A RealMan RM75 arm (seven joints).
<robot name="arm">
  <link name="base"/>
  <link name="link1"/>
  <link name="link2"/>
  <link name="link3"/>
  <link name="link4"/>
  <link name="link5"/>
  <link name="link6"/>
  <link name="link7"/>
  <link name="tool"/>
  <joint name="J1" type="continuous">
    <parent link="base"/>
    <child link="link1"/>
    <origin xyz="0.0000 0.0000 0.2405" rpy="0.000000 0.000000 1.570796"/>
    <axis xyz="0 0 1"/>
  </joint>
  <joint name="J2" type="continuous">
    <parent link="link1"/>
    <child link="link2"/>
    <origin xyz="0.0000 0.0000 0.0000" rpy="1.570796 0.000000 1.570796"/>
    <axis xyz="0 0 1"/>
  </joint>
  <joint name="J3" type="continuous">
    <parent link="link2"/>
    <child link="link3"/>
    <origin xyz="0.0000 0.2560 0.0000" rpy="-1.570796 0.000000 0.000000"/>
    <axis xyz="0 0 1"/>
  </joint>
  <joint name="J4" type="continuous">
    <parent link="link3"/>
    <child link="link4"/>
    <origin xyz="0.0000 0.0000 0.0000" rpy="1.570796 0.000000 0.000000"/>
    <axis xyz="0 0 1"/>
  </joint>
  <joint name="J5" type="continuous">
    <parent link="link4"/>
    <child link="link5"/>
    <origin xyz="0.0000 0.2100 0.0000" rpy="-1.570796 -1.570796 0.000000"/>
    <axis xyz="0 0 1"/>
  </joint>
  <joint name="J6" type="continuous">
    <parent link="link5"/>
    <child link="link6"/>
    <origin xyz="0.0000 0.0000 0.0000" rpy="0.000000 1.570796 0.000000"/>
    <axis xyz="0 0 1"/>
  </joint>
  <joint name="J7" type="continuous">
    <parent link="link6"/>
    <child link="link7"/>
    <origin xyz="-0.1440 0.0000 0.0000" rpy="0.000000 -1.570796 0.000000"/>
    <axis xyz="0 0 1"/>
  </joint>
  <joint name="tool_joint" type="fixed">
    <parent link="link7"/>
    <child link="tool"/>
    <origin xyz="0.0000 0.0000 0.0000" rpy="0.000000 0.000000 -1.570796"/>
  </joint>
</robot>
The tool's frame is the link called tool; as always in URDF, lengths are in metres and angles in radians. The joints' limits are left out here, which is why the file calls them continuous.
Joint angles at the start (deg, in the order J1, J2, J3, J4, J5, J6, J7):
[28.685, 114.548, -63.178, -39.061, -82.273, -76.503, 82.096]
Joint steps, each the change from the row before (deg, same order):
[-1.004, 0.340, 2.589, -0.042, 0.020, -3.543, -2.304]
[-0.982, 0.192, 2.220, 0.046, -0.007, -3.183, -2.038]
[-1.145, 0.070, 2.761, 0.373, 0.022, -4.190, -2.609]
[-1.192, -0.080, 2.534, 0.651, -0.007, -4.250, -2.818]
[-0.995, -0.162, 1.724, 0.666, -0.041, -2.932, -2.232]
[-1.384, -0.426, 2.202, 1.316, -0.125, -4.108, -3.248]
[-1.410, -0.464, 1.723, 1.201, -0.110, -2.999, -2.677]
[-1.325, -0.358, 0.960, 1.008, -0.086, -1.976, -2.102]
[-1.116, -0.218, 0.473, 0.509, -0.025, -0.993, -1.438]
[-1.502, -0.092, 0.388, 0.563, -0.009, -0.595, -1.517]
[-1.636, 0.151, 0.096, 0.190, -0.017, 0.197, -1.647]
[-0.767, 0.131, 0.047, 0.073, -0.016, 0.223, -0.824]
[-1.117, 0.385, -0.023, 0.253, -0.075, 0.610, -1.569]
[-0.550, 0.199, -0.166, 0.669, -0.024, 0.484, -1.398]
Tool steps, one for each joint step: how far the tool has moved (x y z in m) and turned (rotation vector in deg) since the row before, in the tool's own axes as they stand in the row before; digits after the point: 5 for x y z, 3 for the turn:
[-0.00015, 0.00441, -0.00915, -1.091, -2.295, -1.210]
[0.00017, 0.00411, -0.00925, -0.831, -1.942, -1.126]
[-0.00013, 0.00552, -0.01236, -1.059, -2.465, -1.489]
[0.00029, 0.00644, -0.01310, -1.033, -2.319, -1.663]
[0.00082, 0.00501, -0.01056, -0.461, -1.523, -1.282]
[0.00137, 0.00771, -0.01536, -0.613, -1.971, -1.774]
[0.00157, 0.00660, -0.01437, 0.128, -1.395, -1.358]
[0.00243, 0.00607, -0.01156, 0.345, -0.757, -0.844]
[0.00214, 0.00427, -0.00844, 0.553, -0.247, -0.601]
[0.00407, 0.00532, -0.00977, 1.141, -0.011, -0.331]
[0.00541, 0.00506, -0.00861, 1.544, 0.468, -0.512]
[0.00281, 0.00232, -0.00376, 0.816, 0.269, -0.268]
[0.00560, 0.00406, -0.00442, 1.322, 0.485, -0.454]
[0.00462, 0.00286, -0.00210, 0.793, 0.333, -0.280]

